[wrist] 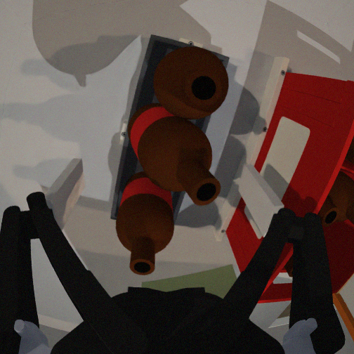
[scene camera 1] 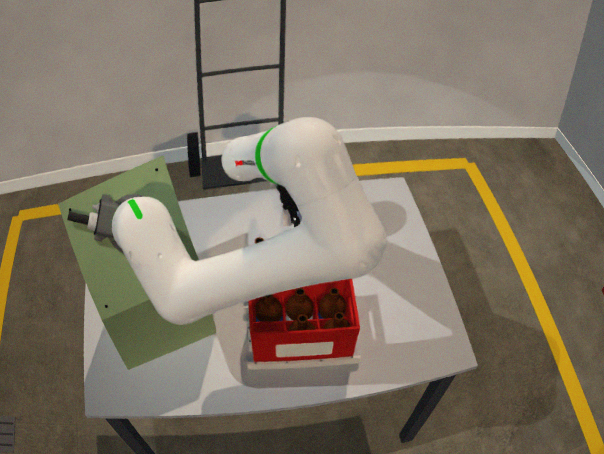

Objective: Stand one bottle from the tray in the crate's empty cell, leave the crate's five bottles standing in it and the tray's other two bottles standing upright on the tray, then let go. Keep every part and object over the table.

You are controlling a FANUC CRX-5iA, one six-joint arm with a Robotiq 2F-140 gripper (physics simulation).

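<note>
My gripper (scene camera 1: 293, 219) (wrist: 162, 174) is wide open; in the wrist view its pads stand apart on either side of the tray bottles. Three brown bottles are at the dark tray (wrist: 116, 205). The far bottle (wrist: 187, 67) looks upright. The middle bottle (wrist: 172, 147) slants toward the crate in the wrist view; whether it really tilts is unclear. The near bottle (wrist: 145, 220) points down the view. One bottle neck (scene camera 1: 259, 240) shows behind the arm. The red crate (scene camera 1: 265, 345) (wrist: 300, 100) holds five bottles; its front-left cell (scene camera 1: 268, 325) is empty.
The white arm (scene camera 1: 240, 270) passes over the table (scene camera 1: 150, 395), hiding the tray in the scene view. The arm's base is on a green block (scene camera 1: 150, 340) at the left. Pale strips (scene camera 1: 305, 363) border the crate. A hand truck (scene camera 1: 198, 75) stands behind the table.
</note>
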